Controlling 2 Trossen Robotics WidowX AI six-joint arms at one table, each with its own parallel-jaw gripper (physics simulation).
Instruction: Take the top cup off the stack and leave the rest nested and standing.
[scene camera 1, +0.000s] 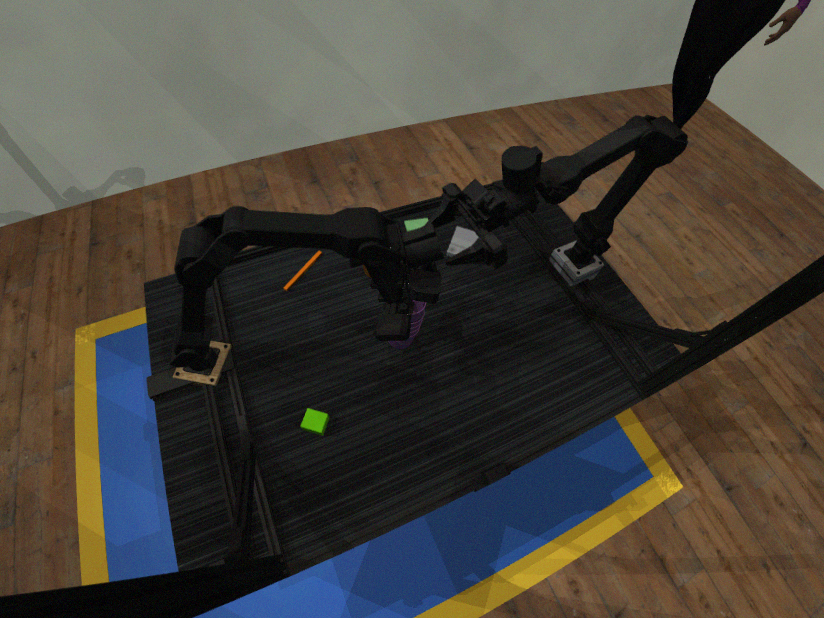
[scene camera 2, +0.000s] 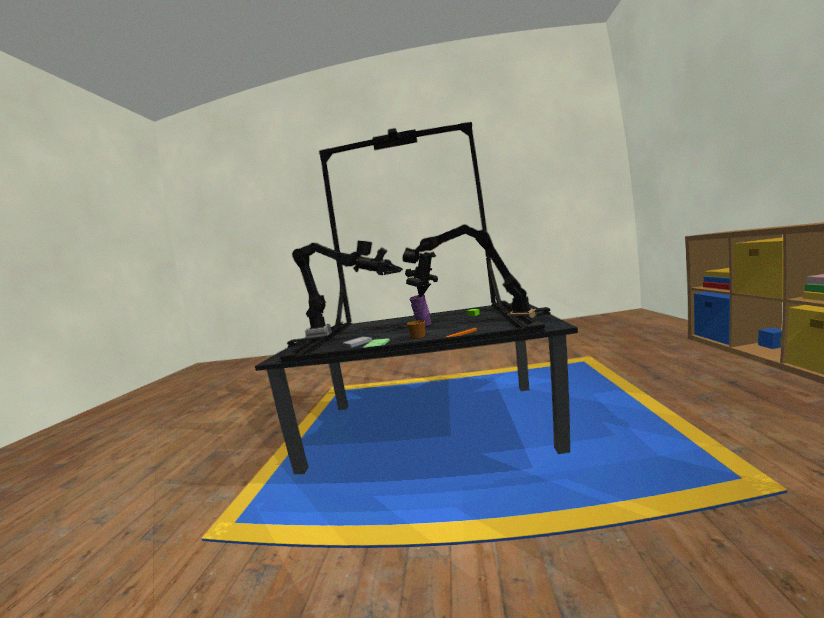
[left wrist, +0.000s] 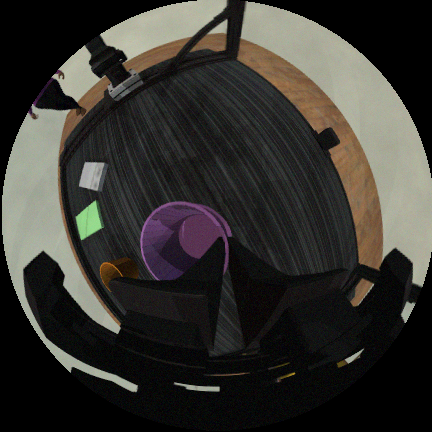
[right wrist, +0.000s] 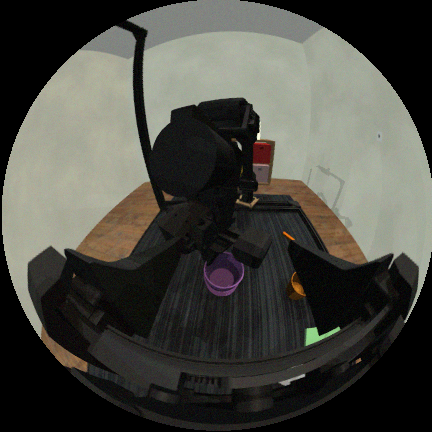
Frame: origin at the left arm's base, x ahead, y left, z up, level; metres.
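Where they show: left gripper, fingertip midpoint: (scene camera 1: 409, 317) (left wrist: 224, 241) (right wrist: 207, 263); right gripper, fingertip midpoint: (scene camera 2: 401, 270) (right wrist: 237, 244); left arm's base, origin of the base link: (scene camera 1: 202, 360) (scene camera 2: 521, 311) (right wrist: 246, 199); right arm's base, origin of the base link: (scene camera 1: 579, 256) (scene camera 2: 317, 327) (left wrist: 120, 79).
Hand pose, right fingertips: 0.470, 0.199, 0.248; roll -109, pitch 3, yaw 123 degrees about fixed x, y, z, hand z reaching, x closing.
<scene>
Each offset is from my right fingertips to the top centre of the thing, as dx, dy, dz.
A stack of nested purple cups (scene camera 1: 416, 324) (scene camera 2: 420, 310) (right wrist: 222, 286) stands mouth up near the middle of the table. The top cup {-0.038, -0.046, -0.128} (left wrist: 162, 230) is open to view in the left wrist view, with another rim just below its own; the number of cups cannot be told. My left gripper (scene camera 2: 421, 292) (left wrist: 224, 241) is shut on the top cup's rim, its fingertips on either side of the thin wall. In scene camera 1 its fingertips are hidden. My right gripper (scene camera 2: 400, 269) is open and empty, raised above the table beside my left arm.
An orange cup {-0.143, +0.132, -0.216} (scene camera 2: 415, 329) (left wrist: 111, 272) (right wrist: 296, 286) stands near the stack. An orange stick {-0.323, +0.096, -0.267} (scene camera 1: 302, 270), a pale green pad {-0.033, +0.273, -0.267} (scene camera 2: 376, 343) (left wrist: 90, 220) and a light grey box {+0.088, +0.263, -0.262} (scene camera 2: 358, 341) (left wrist: 92, 175) lie along one side. A green block {-0.190, -0.286, -0.249} (scene camera 1: 314, 421) lies on the other side.
</scene>
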